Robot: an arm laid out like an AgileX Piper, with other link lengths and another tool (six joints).
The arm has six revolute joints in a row. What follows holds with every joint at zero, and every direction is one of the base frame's. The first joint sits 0.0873 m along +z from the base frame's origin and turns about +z. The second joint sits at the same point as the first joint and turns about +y. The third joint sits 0.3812 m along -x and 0.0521 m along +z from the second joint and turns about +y. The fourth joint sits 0.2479 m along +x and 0.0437 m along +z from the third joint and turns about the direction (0.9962, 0, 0.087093). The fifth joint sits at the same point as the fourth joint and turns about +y. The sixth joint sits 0.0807 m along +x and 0.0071 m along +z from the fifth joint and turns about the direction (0.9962, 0, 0.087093). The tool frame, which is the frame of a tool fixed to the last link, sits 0.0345 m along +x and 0.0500 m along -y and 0.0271 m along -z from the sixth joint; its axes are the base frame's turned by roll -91.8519, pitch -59.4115 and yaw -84.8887 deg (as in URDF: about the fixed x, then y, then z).
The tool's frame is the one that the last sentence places.
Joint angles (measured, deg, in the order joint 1, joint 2, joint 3, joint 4, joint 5, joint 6), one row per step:
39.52, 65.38, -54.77, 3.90, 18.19, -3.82
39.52, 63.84, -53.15, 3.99, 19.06, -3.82
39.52, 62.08, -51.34, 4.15, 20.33, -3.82
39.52, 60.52, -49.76, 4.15, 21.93, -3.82
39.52, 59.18, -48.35, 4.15, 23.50, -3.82
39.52, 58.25, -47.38, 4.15, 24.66, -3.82
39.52, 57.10, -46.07, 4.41, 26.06, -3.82
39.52, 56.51, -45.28, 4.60, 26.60, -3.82
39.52, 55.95, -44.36, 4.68, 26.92, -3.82
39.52, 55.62, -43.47, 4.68, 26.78, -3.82
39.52, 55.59, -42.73, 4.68, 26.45, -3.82
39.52, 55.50, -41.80, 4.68, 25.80, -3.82
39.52, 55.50, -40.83, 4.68, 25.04, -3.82
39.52, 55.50, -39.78, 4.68, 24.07, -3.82
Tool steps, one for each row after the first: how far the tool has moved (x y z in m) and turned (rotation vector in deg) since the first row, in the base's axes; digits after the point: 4 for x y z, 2 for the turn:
-0.0086, -0.0069, -0.0051, -0.53, 0.79, 0.05
-0.0188, -0.0148, -0.0114, -1.24, 1.91, 0.12
-0.0281, -0.0222, -0.0177, -2.26, 3.17, 0.24
-0.0363, -0.0288, -0.0239, -3.29, 4.44, 0.35
-0.0421, -0.0334, -0.0284, -4.05, 5.37, 0.43
-0.0496, -0.0389, -0.0347, -4.83, 6.74, 0.52
-0.0534, -0.0416, -0.0385, -5.15, 7.43, 0.55
-0.0570, -0.0443, -0.0428, -5.51, 8.01, 0.57
-0.0591, -0.0461, -0.0468, -5.78, 8.33, 0.55
-0.0597, -0.0467, -0.0505, -6.02, 8.63, 0.52
-0.0605, -0.0475, -0.0547, -6.14, 8.77, 0.47
-0.0610, -0.0480, -0.0592, -6.28, 8.94, 0.40
-0.0614, -0.0485, -0.0639, -6.34, 9.00, 0.33

